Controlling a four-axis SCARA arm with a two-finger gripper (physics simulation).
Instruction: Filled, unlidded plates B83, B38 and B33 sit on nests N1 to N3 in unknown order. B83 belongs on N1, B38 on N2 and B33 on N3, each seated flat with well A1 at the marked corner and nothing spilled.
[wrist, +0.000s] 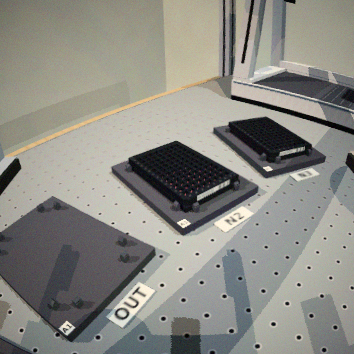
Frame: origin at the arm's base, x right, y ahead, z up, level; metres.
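Where they show: gripper, fingertip midpoint: (181, 138).
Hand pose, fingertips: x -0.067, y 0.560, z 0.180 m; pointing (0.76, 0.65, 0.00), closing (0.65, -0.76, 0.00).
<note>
Things, the pixels of their top centre, and the offset from my fingertips. "*": a spot on its surface instead.
- black multi-well plate at its top centre: (179, 165) dz -0.141, dx +0.164, dy +0.148 m
- nest N2 at a spot on its surface: (150, 204) * dz -0.161, dx +0.101, dy +0.138 m
- second black plate at its top centre: (268, 131) dz -0.141, dx +0.335, dy +0.106 m
- farther nest at its top centre: (267, 134) dz -0.146, dx +0.335, dy +0.106 m
- bare OUT nest at its top centre: (52, 242) dz -0.146, dx -0.020, dy +0.153 m
- orange edge strip at a spot on its surface: (120, 110) * dz -0.165, dx +0.294, dy +0.434 m
A black multi-well plate (182, 172) with reddish wells lies in the middle on nest N2 (150, 204), its white label facing front right, too blurred to read surely. A second black plate (270, 137) sits on the farther nest (247, 159) at the right, whose tag looks like N3; this plate's label is unreadable. Both plates look flat between the corner pegs. N1 and its plate do not show. My gripper (181, 138) is open and empty, its fingertips at the left and right edges of the view, above the table.
The bare OUT nest (80, 240) with small pegs and an A1 mark is at the lower left, its OUT tag (131, 305) beside it. A pale framed device (290, 102) with a dark bed stands at the back right. The perforated table ends at an orange edge strip (120, 108).
</note>
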